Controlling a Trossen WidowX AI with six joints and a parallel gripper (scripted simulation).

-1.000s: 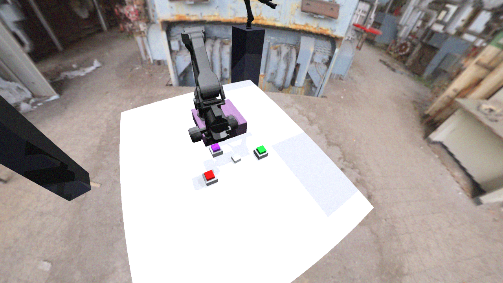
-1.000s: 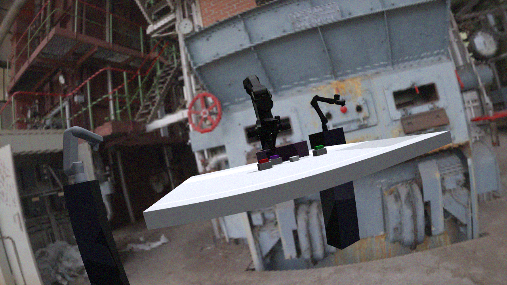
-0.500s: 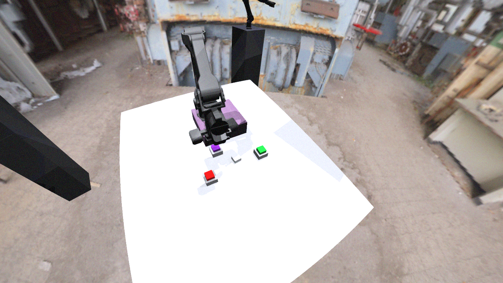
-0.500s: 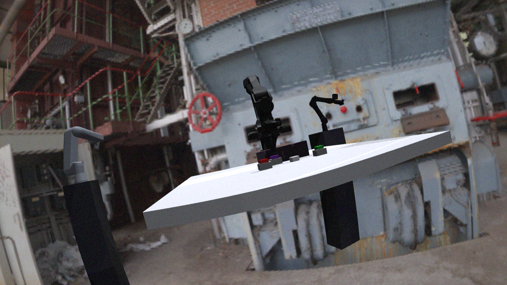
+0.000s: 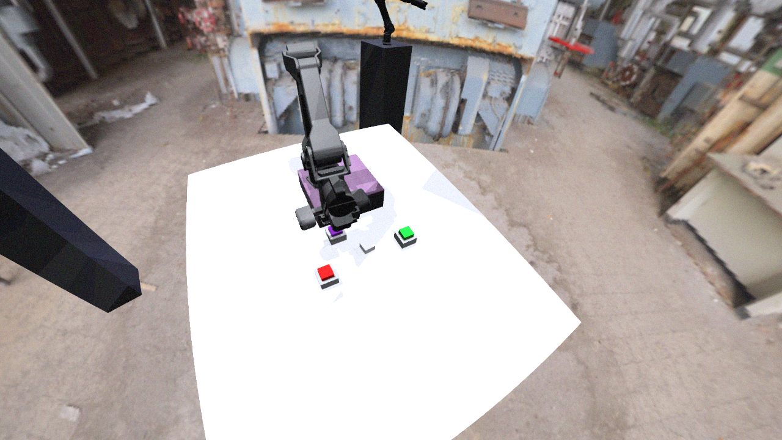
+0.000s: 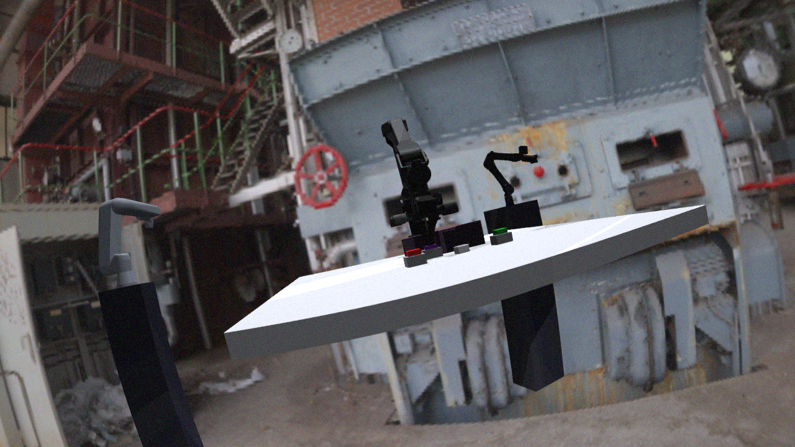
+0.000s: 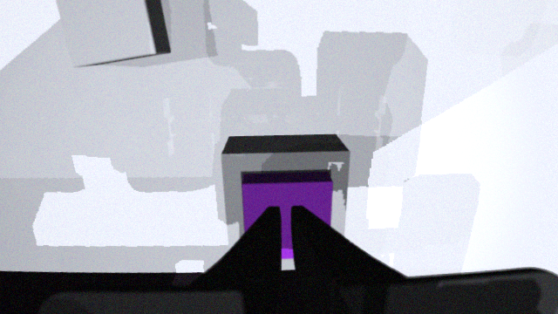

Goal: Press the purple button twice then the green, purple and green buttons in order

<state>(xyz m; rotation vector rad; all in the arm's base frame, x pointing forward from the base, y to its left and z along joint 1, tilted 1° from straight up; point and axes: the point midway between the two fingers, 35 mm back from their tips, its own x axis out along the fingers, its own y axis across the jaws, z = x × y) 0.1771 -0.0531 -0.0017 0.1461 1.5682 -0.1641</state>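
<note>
Now: the purple button 10 mm below my gripper tip. Also, from my gripper tip: green button: 150 mm to the left, 130 mm ahead; white block: 80 mm ahead, 50 mm to the left, 30 mm below; red button: 100 mm ahead, 90 mm to the right.
</note>
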